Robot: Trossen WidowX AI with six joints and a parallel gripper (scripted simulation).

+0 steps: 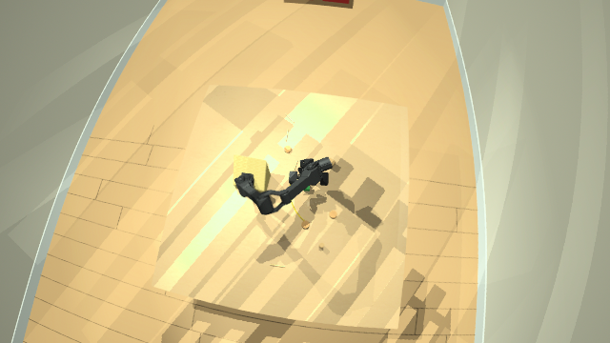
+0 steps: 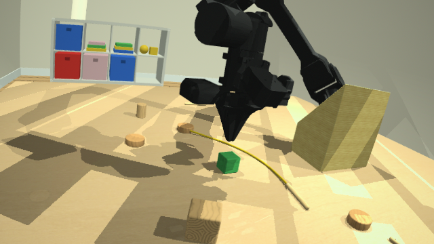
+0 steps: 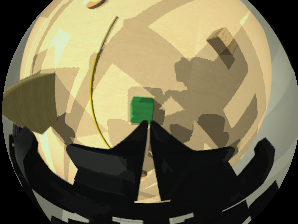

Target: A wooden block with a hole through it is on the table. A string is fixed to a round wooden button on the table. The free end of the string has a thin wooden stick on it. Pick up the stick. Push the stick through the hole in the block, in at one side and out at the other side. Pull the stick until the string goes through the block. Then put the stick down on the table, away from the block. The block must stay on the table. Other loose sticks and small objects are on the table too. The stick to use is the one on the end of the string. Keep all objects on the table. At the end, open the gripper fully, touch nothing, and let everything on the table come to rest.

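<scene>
Now: the green cube 40 mm below my gripper tip and 10 mm behind it. The rest, counted from my gripper tip: wooden block: 150 mm to the left, 100 mm ahead, 40 mm below; then peg: 290 mm to the right, 110 mm ahead, 40 mm below; then round wooden button: 200 mm to the right, 50 mm below, 20 mm ahead.
</scene>
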